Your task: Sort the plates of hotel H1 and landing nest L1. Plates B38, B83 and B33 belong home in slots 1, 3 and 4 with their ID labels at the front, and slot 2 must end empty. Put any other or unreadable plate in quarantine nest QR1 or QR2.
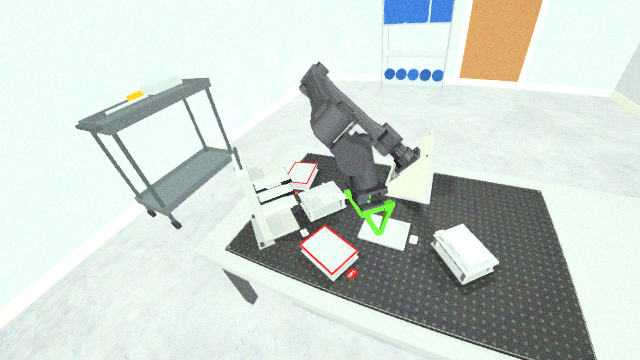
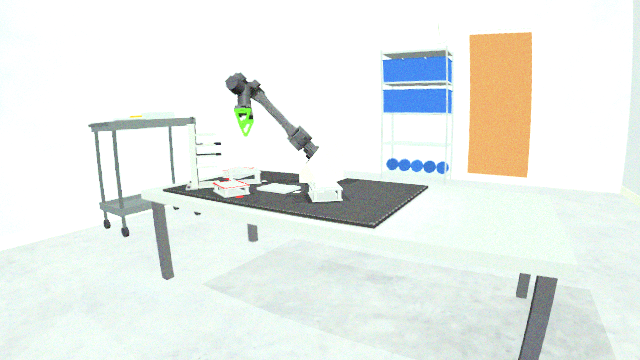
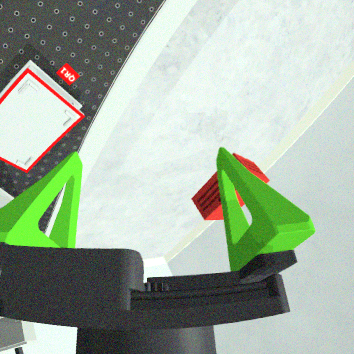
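Pixels of known places: gripper, fingertip midpoint: (image 1: pixel 371 225) (image 2: pixel 244 132) (image 3: pixel 147 154); arm's base at its link origin: (image 1: pixel 408 161) (image 2: pixel 317 157).
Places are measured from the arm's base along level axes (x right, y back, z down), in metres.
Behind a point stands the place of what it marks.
Note:
My gripper (image 1: pixel 371 223) {x 0.075, y -0.509, z -0.156 m} (image 2: pixel 245 134) {x 0.075, y -0.509, z -0.156 m} (image 3: pixel 147 154) {x 0.075, y -0.509, z -0.156 m} is open and empty, its green fingers pointing down high above the mat. Hotel H1 (image 1: pixel 245 192) {x 0.469, y -0.452, z -0.133 m} (image 2: pixel 193 160) {x 0.458, y -0.441, z -0.021 m} stands at the left with stacked shelves; dark-edged items sit at its middle levels, with no ID readable. Nest QR1 (image 1: pixel 329 249) {x 0.217, y -0.446, z 0.078 m} (image 2: pixel 231 185) {x 0.196, y -0.467, z 0.078 m} (image 3: pixel 40 120) {x 0.206, y -0.463, z 0.078 m}, red-outlined, stands in front of the hotel; corner marks show on its white top. Another red-outlined nest (image 1: pixel 303 172) {x 0.472, y -0.062, z 0.079 m} stands behind the hotel, its tag unreadable. A flat white piece (image 1: pixel 395 236) {x 0.015, y -0.320, z 0.107 m} (image 2: pixel 278 188) {x 0.040, y -0.325, z 0.106 m} lies mid-mat beside a small tag; I cannot tell whether it is L1.
A white raised holder (image 1: pixel 322 201) {x 0.306, y -0.252, z 0.058 m} stands right of the hotel. Another stacked white holder (image 1: pixel 465 252) (image 2: pixel 325 193) stands on the right of the black mat (image 1: pixel 515 250) {x -0.383, y -0.285, z 0.118 m} (image 2: pixel 385 195) {x -0.430, y -0.230, z 0.118 m}. A cream panel (image 1: pixel 422 175) {x -0.057, y -0.082, z 0.005 m} rises by the arm. A grey cart (image 1: pixel 175 182) stands left of the table.

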